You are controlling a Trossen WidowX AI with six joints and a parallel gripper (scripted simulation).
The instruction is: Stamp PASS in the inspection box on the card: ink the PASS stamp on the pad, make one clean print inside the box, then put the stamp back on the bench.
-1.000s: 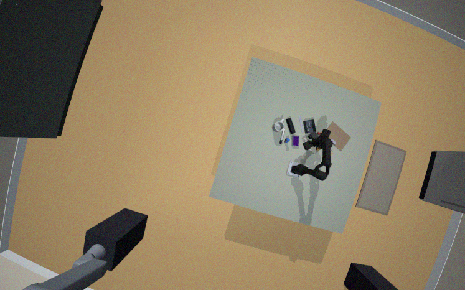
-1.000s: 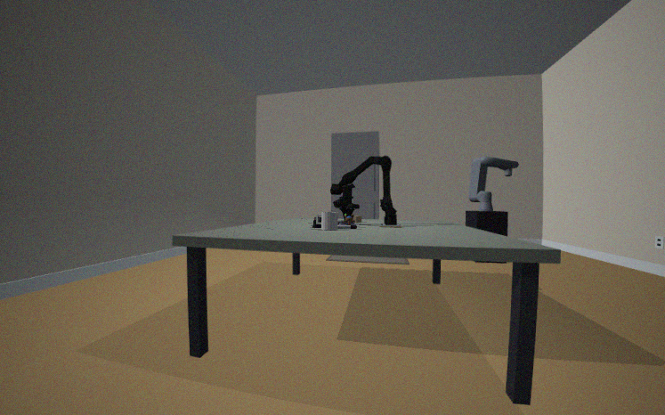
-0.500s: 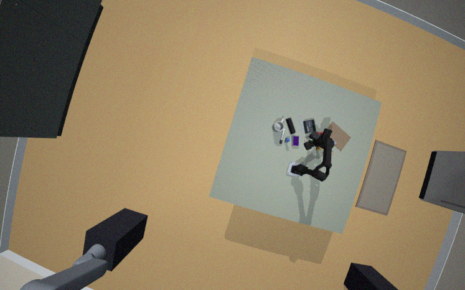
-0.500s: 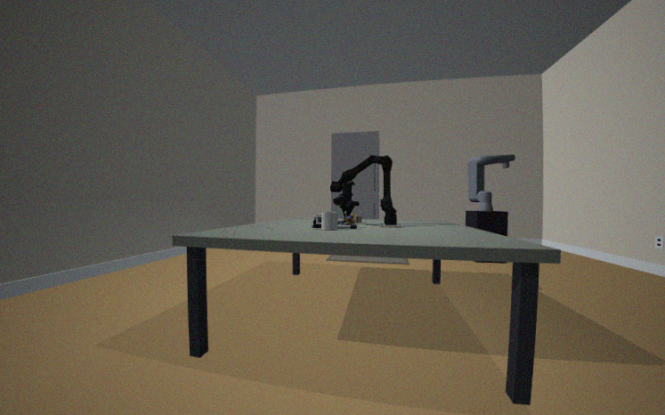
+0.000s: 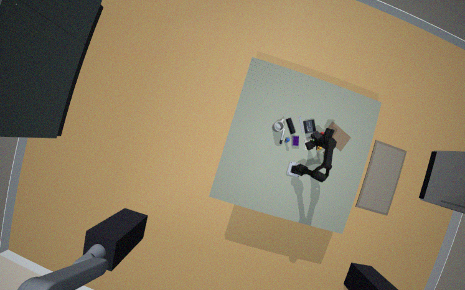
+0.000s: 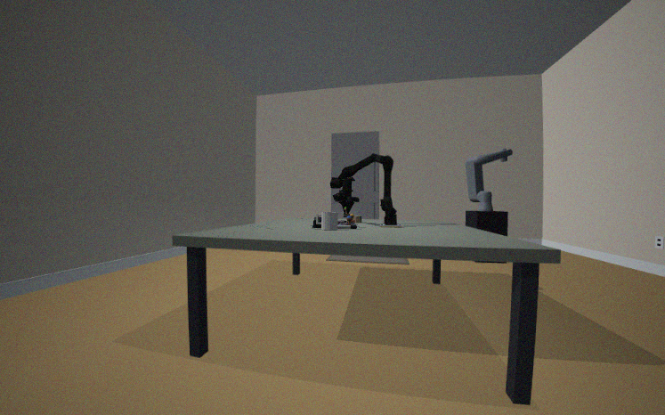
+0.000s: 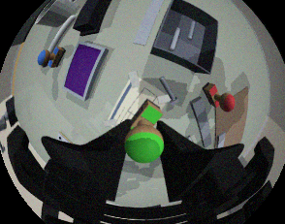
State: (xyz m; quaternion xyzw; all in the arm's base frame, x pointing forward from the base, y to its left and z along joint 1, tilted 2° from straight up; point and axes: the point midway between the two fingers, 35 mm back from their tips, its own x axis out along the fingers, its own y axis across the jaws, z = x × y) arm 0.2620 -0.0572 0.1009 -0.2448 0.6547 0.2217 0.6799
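Right now the grey ruler is 130 mm ahead of my gripper tip, 100 mm to the left of it and 70 mm below it. Also, from my gripper tip: red-knobbed stamp (100 mm ahead, 80 mm to the right, 50 mm below); green-knobbed stamp (right at my gripper tip); white card (20 mm behind, 70 mm below).
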